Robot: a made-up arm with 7 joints. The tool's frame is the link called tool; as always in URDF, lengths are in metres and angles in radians. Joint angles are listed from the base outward.
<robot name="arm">
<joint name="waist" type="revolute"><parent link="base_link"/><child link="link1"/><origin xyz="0 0 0" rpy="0 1.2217 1.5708"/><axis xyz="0 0 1"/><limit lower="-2.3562" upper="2.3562"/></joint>
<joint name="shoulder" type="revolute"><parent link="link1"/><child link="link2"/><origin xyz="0 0 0" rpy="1.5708 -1.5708 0"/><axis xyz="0 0 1"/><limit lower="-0.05" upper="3.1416"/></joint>
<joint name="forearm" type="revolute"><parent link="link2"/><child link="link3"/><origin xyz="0 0 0" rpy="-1.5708 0 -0.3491"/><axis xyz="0 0 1"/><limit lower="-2.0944" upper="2.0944"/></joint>
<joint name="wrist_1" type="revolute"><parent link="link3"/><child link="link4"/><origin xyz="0 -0.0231 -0.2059" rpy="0 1.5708 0"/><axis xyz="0 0 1"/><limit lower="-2.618" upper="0.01"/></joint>
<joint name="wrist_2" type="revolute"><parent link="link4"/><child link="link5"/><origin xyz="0.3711 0.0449 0" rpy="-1.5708 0 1.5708"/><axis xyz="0 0 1"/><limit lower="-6.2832" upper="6.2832"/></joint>
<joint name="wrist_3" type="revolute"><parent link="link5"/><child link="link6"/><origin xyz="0 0 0" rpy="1.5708 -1.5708 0"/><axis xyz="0 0 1"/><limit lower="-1.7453" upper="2.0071"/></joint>
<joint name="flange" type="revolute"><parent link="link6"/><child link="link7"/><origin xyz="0 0 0" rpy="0 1.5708 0"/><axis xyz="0 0 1"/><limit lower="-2.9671" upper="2.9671"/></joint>
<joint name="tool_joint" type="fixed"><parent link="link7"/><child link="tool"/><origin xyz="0 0 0" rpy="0 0 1.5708"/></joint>
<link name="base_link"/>
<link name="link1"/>
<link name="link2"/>
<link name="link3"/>
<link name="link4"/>
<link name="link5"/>
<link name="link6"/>
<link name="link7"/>
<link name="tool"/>
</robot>
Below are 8 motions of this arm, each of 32 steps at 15 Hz.
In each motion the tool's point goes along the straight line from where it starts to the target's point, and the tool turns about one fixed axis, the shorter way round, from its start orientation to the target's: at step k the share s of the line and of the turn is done. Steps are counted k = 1, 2, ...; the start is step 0. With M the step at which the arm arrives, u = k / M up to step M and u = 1 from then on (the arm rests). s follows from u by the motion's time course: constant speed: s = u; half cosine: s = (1 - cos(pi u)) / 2; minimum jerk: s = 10 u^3 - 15 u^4 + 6 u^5.
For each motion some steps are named. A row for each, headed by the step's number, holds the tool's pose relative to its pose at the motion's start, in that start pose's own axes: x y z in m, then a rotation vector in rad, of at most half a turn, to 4 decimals.
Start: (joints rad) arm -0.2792 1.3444 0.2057 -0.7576 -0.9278 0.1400 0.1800
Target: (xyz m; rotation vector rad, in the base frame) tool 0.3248 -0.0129 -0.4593 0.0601 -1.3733 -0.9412
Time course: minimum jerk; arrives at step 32
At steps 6, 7, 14, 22, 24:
6: 0.0202 -0.0141 0.0220 -0.0447 -0.0597 0.0462
7: 0.0304 -0.0212 0.0331 -0.0672 -0.0897 0.0694
14: 0.1592 -0.1110 0.1734 -0.3520 -0.4699 0.3634
22: 0.3399 -0.2370 0.3702 -0.7517 -1.0033 0.7760
24: 0.3716 -0.2591 0.4047 -0.8218 -1.0969 0.8483

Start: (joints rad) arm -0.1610 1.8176 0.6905 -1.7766 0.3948 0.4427 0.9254
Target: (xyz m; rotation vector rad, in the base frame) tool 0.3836 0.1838 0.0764 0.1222 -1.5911 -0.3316
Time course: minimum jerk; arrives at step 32
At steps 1, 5, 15, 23, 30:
1: -0.0001 0.0000 0.0000 -0.0001 0.0002 0.0001
5: -0.0085 -0.0008 0.0020 -0.0117 0.0174 0.0052
15: -0.1262 -0.0123 0.0304 -0.1737 0.2585 0.0772
23: -0.2460 -0.0239 0.0593 -0.3387 0.5040 0.1505
30: -0.2851 -0.0277 0.0687 -0.3926 0.5842 0.1744

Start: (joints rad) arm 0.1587 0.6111 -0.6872 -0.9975 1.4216 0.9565 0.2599
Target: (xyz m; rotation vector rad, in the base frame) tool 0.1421 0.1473 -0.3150 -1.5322 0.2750 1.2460
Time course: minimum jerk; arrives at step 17
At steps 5, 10, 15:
5: -0.0150 -0.0003 0.0268 -0.1853 0.0224 0.0636
10: -0.0640 -0.0013 0.1143 -0.7893 0.0954 0.2711
15: -0.0953 -0.0019 0.1704 -1.1761 0.1421 0.4040

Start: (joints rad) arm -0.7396 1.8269 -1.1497 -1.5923 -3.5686 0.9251 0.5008
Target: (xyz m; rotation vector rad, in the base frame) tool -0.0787 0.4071 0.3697 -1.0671 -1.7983 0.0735
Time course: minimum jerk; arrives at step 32
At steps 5, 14, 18, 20, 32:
5: -0.0089 0.0026 0.0175 -0.0348 -0.0286 -0.0319
14: -0.1153 0.0340 0.2256 -0.4495 -0.3690 -0.4114
18: -0.1849 0.0546 0.3618 -0.7210 -0.5919 -0.6598
20: -0.2175 0.0642 0.4257 -0.8483 -0.6965 -0.7764
32: -0.3001 0.0886 0.5873 -1.1705 -0.9609 -1.0712

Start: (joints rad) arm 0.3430 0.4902 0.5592 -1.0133 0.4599 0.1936 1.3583
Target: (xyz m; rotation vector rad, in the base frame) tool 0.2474 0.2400 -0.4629 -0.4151 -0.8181 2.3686
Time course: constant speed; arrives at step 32
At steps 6, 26, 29, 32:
6: -0.0397 0.0006 -0.0044 0.0332 0.0352 0.0859
26: -0.1719 0.0027 -0.0191 0.1440 0.1525 0.3721
29: -0.1918 0.0030 -0.0214 0.1606 0.1701 0.4150
32: -0.2116 0.0033 -0.0236 0.1772 0.1877 0.4579

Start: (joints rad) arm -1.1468 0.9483 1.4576 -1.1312 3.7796 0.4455 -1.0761
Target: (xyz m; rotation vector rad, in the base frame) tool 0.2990 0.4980 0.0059 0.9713 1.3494 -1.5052
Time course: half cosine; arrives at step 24
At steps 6, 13, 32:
6: 0.0254 -0.0003 0.0176 0.0662 -0.0942 -0.1596
13: 0.0979 -0.0012 0.0678 0.2554 -0.3637 -0.6159
32: 0.1731 -0.0020 0.1200 0.4518 -0.6433 -1.0895

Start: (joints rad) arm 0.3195 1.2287 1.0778 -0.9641 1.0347 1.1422 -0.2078
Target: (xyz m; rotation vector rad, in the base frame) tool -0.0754 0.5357 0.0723 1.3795 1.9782 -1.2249
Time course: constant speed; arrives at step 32
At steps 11, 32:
11: -0.0225 0.0494 0.0332 -0.4802 -0.3940 0.7238
32: -0.0655 0.1438 0.0965 -1.3969 -1.1463 2.1056

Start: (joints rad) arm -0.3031 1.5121 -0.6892 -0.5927 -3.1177 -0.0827 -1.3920
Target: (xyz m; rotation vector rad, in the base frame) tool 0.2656 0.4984 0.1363 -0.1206 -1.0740 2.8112
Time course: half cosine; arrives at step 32
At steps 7, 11, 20, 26, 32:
7: 0.0262 0.0004 0.0056 0.0893 0.0262 0.2135
11: 0.0611 0.0008 0.0131 0.2079 0.0611 0.4971
20: 0.1598 0.0022 0.0342 0.5438 0.1598 1.3004
26: 0.2117 0.0029 0.0453 0.7204 0.2117 1.7225
32: 0.2312 0.0032 0.0495 0.7866 0.2311 1.8810

